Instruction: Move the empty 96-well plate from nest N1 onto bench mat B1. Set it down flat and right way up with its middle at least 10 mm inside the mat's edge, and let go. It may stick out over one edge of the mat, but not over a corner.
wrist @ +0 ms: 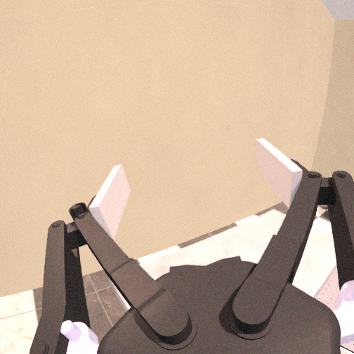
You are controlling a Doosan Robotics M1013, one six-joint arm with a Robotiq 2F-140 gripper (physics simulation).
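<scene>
My gripper (190, 165) is wide open, with its two pale finger pads far apart and no object between them. A plain beige wall fills the view beyond the fingers. The 96-well plate, nest N1 and bench mat B1 do not show in the wrist view, so how the gripper stands relative to them cannot be told.
The beige wall (175, 90) meets a tiled floor low in the view. A white bottle-like object (81, 337) shows in part at the lower left. Another white object (347, 315) is cut off at the lower right edge, by a pale surface with small holes (327, 296).
</scene>
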